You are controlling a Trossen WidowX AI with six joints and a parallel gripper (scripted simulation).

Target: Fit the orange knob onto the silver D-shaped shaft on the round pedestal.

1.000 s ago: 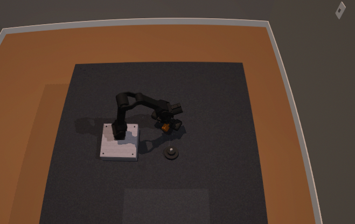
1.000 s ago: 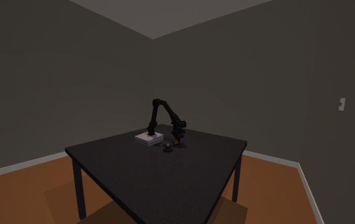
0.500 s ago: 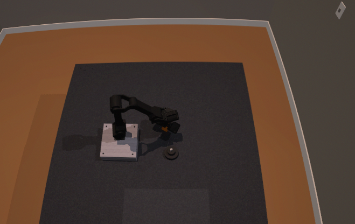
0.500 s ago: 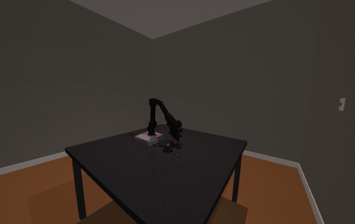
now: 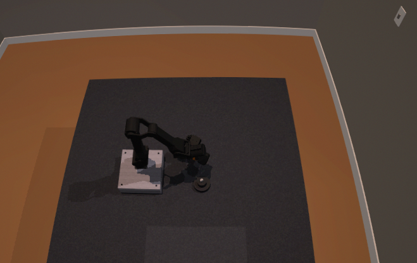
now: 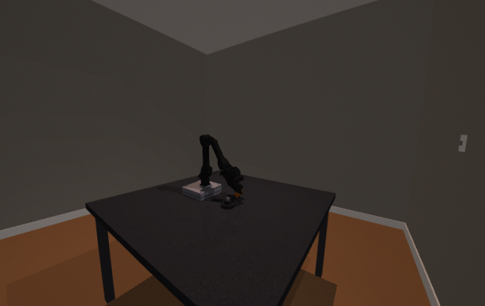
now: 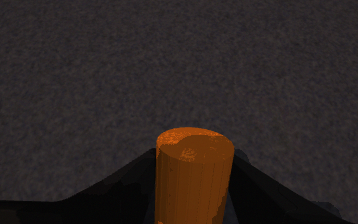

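The orange knob lies 1 cm to the right of my gripper tip and 1 cm above it. Also, from my gripper tip: round pedestal with shaft (1 cm ahead, 18 cm to the right).
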